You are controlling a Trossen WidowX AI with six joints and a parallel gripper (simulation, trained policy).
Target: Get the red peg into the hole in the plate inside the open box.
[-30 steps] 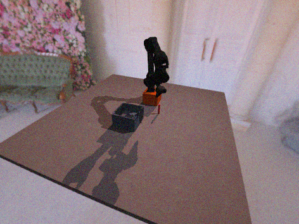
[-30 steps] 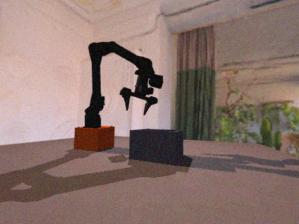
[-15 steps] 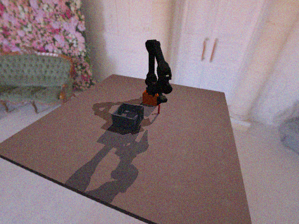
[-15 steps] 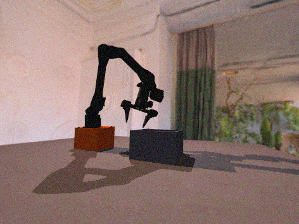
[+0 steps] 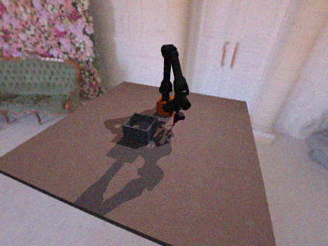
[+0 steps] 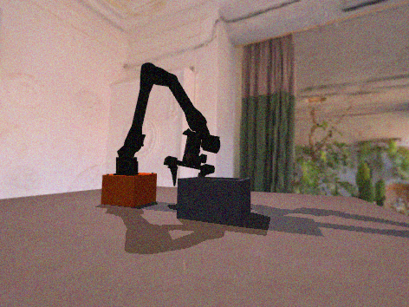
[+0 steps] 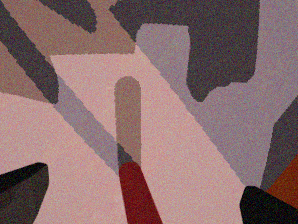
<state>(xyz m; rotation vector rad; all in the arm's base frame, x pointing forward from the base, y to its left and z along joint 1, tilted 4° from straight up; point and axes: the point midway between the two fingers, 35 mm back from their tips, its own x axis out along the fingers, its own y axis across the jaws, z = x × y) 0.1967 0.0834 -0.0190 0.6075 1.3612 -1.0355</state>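
The red peg is 10 mm behind my gripper tip, 10 mm to the left of it and 10 mm below it. From my gripper tip the other things lie so: dark box 140 mm ahead, 180 mm to the right, 20 mm below; then grey plate 140 mm ahead, 180 mm to the right, 10 mm below.
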